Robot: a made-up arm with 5 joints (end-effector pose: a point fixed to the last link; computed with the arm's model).
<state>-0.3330 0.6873 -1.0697 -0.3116 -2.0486</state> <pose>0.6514 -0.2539 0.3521 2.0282 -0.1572 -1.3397</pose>
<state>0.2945 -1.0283 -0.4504 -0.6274 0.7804</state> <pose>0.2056 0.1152 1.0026 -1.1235 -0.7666 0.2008</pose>
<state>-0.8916 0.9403 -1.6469 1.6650 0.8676</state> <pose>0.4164 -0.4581 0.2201 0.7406 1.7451 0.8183</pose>
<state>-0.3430 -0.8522 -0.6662 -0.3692 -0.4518</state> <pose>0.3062 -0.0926 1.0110 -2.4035 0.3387 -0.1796</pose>
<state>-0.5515 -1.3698 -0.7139 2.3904 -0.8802</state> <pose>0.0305 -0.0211 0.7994 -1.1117 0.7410 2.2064</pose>
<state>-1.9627 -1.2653 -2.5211 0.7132 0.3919</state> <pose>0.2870 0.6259 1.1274 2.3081 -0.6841 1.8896</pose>
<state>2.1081 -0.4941 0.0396 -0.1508 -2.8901</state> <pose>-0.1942 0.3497 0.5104 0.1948 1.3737 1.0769</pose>
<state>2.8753 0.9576 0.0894 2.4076 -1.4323</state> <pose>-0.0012 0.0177 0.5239 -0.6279 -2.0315 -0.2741</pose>
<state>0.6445 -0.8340 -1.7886 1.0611 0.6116</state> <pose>0.0329 0.0907 1.3249 -1.2779 -0.5297 0.8357</pose>
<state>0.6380 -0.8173 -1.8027 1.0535 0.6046</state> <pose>0.0379 0.0936 1.3281 -1.2853 -0.5309 0.8263</pose>
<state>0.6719 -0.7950 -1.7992 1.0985 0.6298</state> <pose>0.0538 0.1106 1.3195 -1.2662 -0.4878 0.9048</pose>
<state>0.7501 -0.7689 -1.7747 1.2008 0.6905</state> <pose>0.0756 0.1444 1.2953 -1.2232 -0.3883 1.0715</pose>
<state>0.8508 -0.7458 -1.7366 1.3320 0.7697</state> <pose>0.0897 0.1858 1.2593 -1.1788 -0.2471 1.2675</pose>
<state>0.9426 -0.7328 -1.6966 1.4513 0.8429</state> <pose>0.0908 0.2198 1.2230 -1.1517 -0.1055 1.4266</pose>
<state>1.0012 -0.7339 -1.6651 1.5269 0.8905</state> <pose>0.0850 0.2365 1.1986 -1.1411 -0.0115 1.5164</pose>
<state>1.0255 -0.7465 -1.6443 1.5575 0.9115</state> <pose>0.0791 0.2384 1.1883 -1.1362 0.0243 1.5487</pose>
